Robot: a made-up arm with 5 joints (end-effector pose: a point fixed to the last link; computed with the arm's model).
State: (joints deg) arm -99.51 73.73 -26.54 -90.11 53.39
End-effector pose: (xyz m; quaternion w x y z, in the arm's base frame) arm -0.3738 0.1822 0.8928 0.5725 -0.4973 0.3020 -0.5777
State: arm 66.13 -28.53 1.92 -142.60 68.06
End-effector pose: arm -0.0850 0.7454 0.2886 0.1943 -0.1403 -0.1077 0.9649
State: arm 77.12 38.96 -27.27 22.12 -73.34
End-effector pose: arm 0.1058 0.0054 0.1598 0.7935 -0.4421 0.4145 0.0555
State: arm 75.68 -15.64 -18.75 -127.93 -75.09
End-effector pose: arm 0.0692 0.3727 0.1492 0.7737 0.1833 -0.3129 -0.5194
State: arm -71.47 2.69 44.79 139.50 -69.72
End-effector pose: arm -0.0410 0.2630 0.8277 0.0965 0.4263 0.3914 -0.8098
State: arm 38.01 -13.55 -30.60 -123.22 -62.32
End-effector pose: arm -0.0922 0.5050 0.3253 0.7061 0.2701 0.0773 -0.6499
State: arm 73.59 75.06 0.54 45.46 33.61
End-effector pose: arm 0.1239 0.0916 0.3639 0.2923 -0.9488 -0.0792 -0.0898
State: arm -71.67 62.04 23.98 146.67 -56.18
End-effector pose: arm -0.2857 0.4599 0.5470 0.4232 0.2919 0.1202 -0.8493
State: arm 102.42 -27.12 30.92 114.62 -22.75
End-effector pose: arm 0.1785 0.4530 0.1706 0.0712 -0.7947 0.2421 0.5521
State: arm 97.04 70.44 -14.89 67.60 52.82
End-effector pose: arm 0.1499 0.0564 0.4673 0.2072 -0.9521 -0.1301 -0.1834
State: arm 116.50 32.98 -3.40 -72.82 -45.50
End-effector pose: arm 0.0973 -0.1250 0.2281 0.4382 -0.5685 -0.5293 -0.4524
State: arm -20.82 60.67 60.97 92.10 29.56
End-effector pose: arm -0.1353 0.6122 0.4142 0.3413 -0.4273 -0.3049 0.7797
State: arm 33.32 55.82 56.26 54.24 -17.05
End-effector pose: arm 0.0865 0.3459 0.1573 0.2551 -0.7985 0.1285 0.5299
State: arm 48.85 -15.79 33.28 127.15 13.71
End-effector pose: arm 0.0286 0.6599 0.4298 0.3026 -0.5501 -0.1822 0.7567
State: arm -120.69 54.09 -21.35 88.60 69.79
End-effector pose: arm 0.0495 0.2780 0.5880 0.7202 0.5992 0.0955 0.3363
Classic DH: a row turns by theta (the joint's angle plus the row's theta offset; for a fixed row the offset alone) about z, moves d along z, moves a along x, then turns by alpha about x. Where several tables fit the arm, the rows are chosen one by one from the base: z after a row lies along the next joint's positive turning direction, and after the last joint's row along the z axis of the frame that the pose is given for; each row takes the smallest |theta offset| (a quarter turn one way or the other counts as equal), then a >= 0, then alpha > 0; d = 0 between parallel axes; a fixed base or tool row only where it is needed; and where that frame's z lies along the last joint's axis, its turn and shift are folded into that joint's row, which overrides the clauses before.
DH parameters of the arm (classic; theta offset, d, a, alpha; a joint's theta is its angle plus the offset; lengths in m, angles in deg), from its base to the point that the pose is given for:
base (fixed): -60.94 0.4389 -0.1095 105.58
joint 1: 64.21 -0.0317 -0.0044 -32.64
joint 2: 44.13 0.1775 0.1241 74.2
joint 3: 87.83 -0.3454 -0.0102 61.82
joint 4: -16.09 0.3 0.0342 -146.19
joint 5: 6.85 0.2673 -0.1584 160.44
tool (fixed): -142.12 -0.0348 0 0

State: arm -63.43 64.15 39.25 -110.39 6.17
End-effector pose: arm -0.4658 0.2916 0.4574 0.8147 0.0984 0.0368 -0.5702
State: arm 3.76 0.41 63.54 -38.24 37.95
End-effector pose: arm -0.2332 0.2241 0.3952 0.7477 0.0778 -0.4975 -0.4329
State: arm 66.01 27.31 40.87 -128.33 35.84
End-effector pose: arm -0.0061 0.1557 -0.1442 0.1859 0.1440 -0.6523 -0.7206
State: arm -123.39 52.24 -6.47 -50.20 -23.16
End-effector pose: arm -0.1886 0.0092 0.6685 0.7079 0.3893 0.5425 0.2304
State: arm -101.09 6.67 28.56 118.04 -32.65
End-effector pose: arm 0.1041 0.1032 0.9041 0.2018 0.1935 -0.6299 0.7246
